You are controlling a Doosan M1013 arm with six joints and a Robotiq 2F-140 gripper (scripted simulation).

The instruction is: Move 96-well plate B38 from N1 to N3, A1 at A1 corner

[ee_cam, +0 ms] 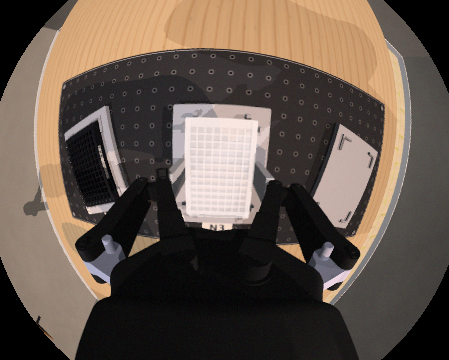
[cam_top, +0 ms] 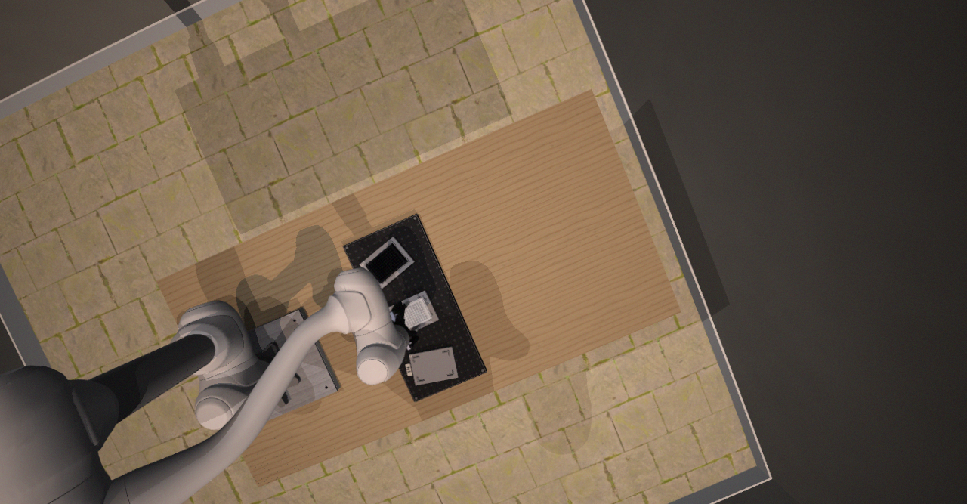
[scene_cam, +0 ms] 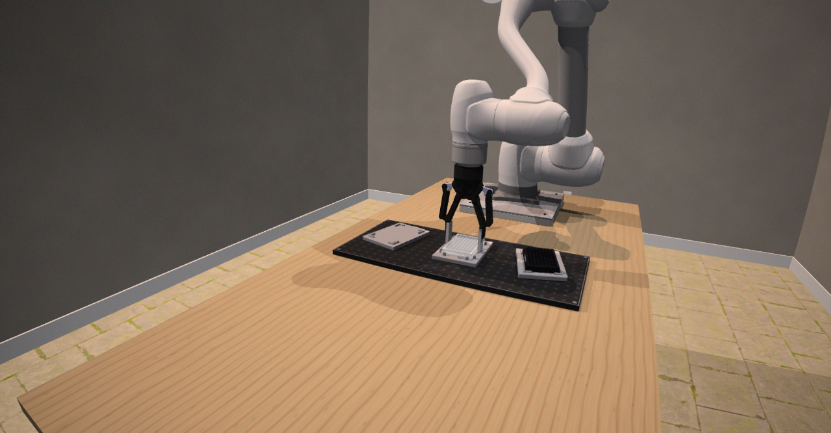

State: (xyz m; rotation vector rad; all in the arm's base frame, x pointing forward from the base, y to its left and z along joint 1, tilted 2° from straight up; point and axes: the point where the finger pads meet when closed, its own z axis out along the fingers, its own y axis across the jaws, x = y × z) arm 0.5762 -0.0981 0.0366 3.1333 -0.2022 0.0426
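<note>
The white 96-well plate B38 lies 20 mm below my hand. From my hand the other things lie so: landing nest N3: 40 mm below; then black 96-well plate B83: 210 mm to the left, 30 mm ahead, 20 mm below; then plate nest N1: 210 mm to the right, 40 mm below, 40 mm behind.
</note>
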